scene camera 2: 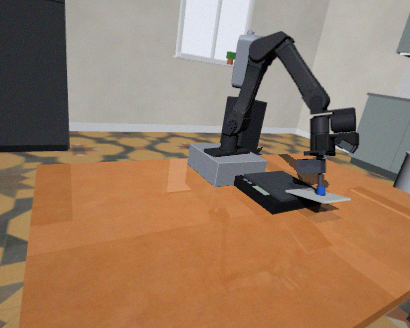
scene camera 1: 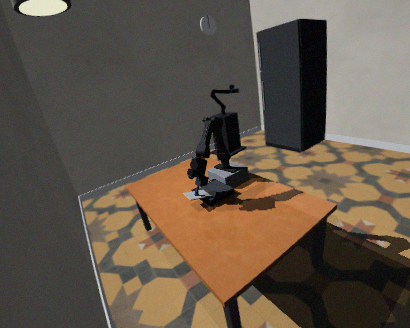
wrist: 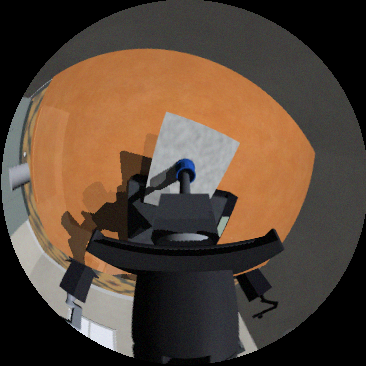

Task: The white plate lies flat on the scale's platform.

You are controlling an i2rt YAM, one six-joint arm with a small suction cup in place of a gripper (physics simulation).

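Frame: origin at the arm's base, x left, y up, z ahead, level; millimetres.
Seen in the pictures: hand at its tool point: (scene camera 2: 320, 197) (scene camera 1: 196, 196) (wrist: 184, 165); arm's base at its link origin: (scene camera 2: 227, 152) (scene camera 1: 225, 168).
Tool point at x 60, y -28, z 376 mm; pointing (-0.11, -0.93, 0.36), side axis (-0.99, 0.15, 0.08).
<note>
Offsets run from my tool point to a thing's top centre. Level surfaces: height alone.
The white plate @[dx -4, dy +27, dz -12 mm] (scene camera 1: 190, 195) (scene camera 2: 334, 198) (wrist: 197, 137) hangs from my suction cup (scene camera 1: 196, 192) (scene camera 2: 321, 191) (wrist: 186, 170), whose blue tip is on its upper face. The black scale @[dx -4, dy -18, dz -151 mm] (scene camera 1: 219, 189) (scene camera 2: 272, 183) (wrist: 227, 201) stands on the table in front of the arm's base. The plate is a little above the table, at the scale's far side from the display. One end reaches over the scale's edge; the rest juts out past it, with a shadow on the table below. The arm hides part of the scale in the wrist view. Whether plate and scale touch is unclear.
The arm's grey base block (scene camera 1: 227, 174) (scene camera 2: 225, 167) stands on the orange table @[dy -63 mm] (scene camera 1: 235, 250) (scene camera 2: 150, 260) (wrist: 110, 95), right behind the scale. A dark box-shaped stand (scene camera 1: 230, 132) is behind the base. A tall dark cabinet (scene camera 1: 312, 85) (scene camera 2: 32, 75) stands on the floor beyond.
</note>
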